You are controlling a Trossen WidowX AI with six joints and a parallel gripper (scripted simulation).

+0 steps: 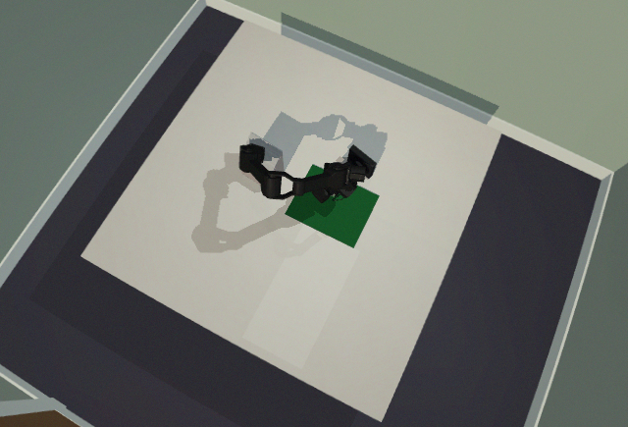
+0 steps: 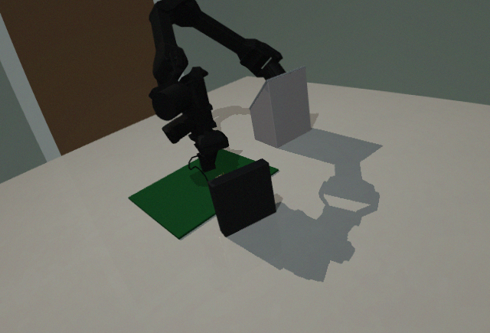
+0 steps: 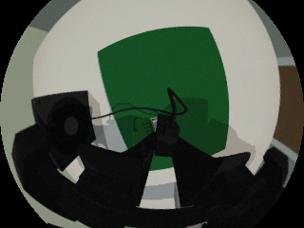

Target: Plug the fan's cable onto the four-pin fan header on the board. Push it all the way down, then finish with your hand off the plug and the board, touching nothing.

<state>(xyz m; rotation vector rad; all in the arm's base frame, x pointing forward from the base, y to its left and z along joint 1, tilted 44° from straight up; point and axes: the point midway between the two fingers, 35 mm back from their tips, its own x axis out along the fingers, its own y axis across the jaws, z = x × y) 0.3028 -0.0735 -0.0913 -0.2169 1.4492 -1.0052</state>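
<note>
Now: gripper tip 60 mm above the pale fan header, 10 mm to the right of it and 10 mm past it. From my gripper tip the other things lie so: green board: 80 mm below, 40 mm to the right, 10 mm ahead; dark plug: 10 mm ahead, 10 mm above; black square fan: 150 mm to the left, 60 mm ahead.
</note>
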